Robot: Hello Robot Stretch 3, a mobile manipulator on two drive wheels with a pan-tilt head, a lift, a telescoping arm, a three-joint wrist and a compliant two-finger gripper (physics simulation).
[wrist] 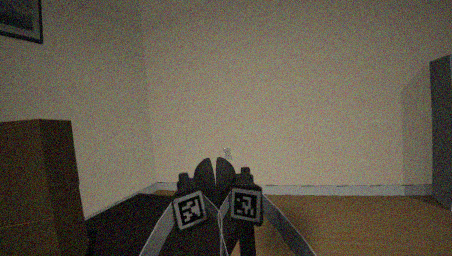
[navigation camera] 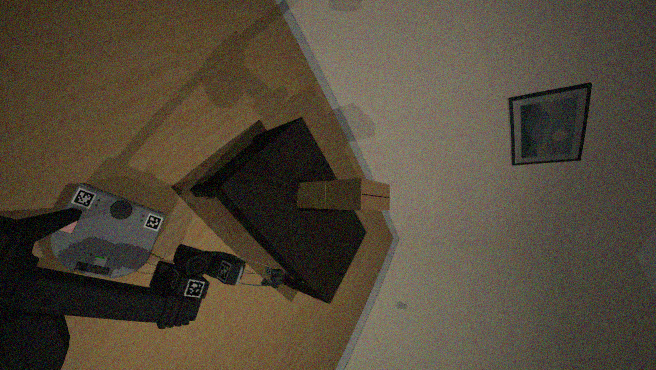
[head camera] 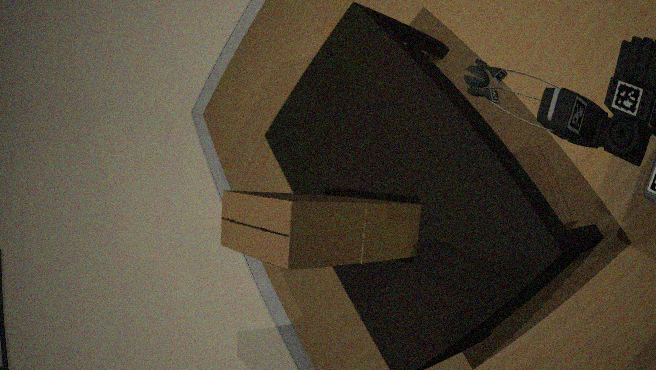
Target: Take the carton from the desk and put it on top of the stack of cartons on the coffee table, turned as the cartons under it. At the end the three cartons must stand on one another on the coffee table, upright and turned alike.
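Where they show: gripper, fingertip midpoint: [navigation camera: 282, 279] [head camera: 466, 73]; robot's base, origin of the base link: [navigation camera: 121, 209].
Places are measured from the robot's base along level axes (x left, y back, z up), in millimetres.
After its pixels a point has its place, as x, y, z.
Observation:
Two brown cartons stand upright on one another on the dark coffee table [head camera: 400, 125] @(-762, -128, 450) [navigation camera: 280, 165] @(-465, -411, 450) [wrist: 115, 220], turned alike. The upper carton [head camera: 327, 232] @(-612, -321, 725) [navigation camera: 344, 194] @(-610, -326, 732) [wrist: 20, 170] shows a dark line along its top face. A thin seam separates it from the lower carton [head camera: 392, 232] @(-610, -327, 545) [navigation camera: 311, 195] @(-611, -324, 548) [wrist: 25, 242]. My gripper [head camera: 476, 79] @(-422, 25, 738) [navigation camera: 274, 276] @(-422, 25, 738) [wrist: 214, 175] @(-422, 25, 738) is shut and holds nothing; its fingertips are together. It hangs by the coffee table's edge, apart from the stack, which is at the left in the wrist view. The desk and its carton cannot be made out.
My grey base [navigation camera: 110, 230] @(4, 83, 159) is beside the coffee table, with my dark arm [navigation camera: 100, 300] @(-15, 100, 824) stretched past it. Walls with a pale skirting board meet in a corner behind the table. A framed picture [navigation camera: 550, 125] @(-1493, -1170, 1629) [wrist: 17, 17] hangs on one wall. A grey upright object [wrist: 442, 125] stands at the wrist view's right edge.

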